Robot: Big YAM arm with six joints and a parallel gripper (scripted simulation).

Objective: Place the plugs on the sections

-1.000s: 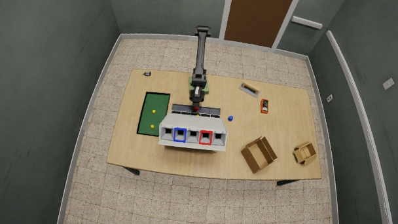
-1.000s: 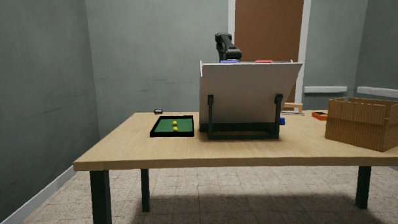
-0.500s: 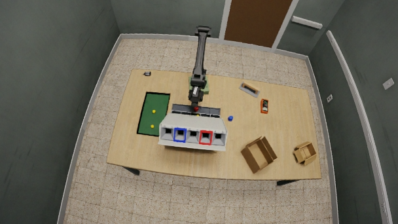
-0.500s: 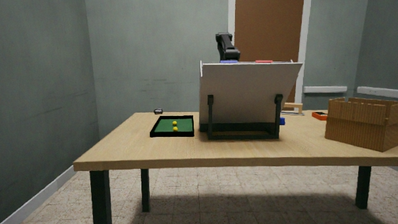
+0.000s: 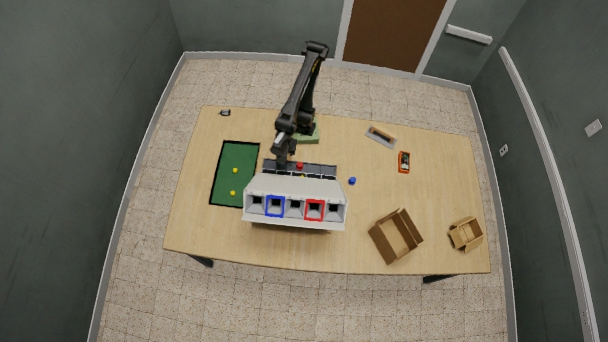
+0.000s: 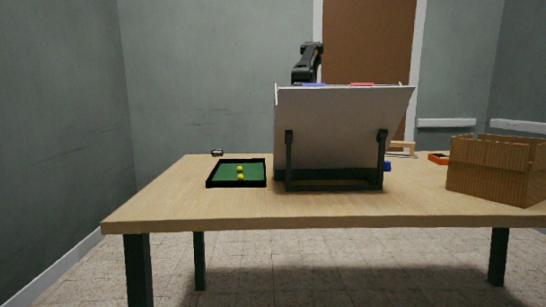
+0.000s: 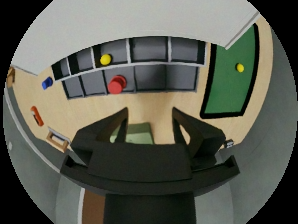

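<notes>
Now: hand 11 cm short of the green marble tray, 24 cm to the left of it and 14 cm above it. From my hand the other things lie so: cardboard box 23 cm ahead, 62 cm to the left, 8 cm below; dark object 23 cm behind, 46 cm to the right, 13 cm below; white cover 17 cm ahead, 11 cm to the left, 6 cm above.
</notes>
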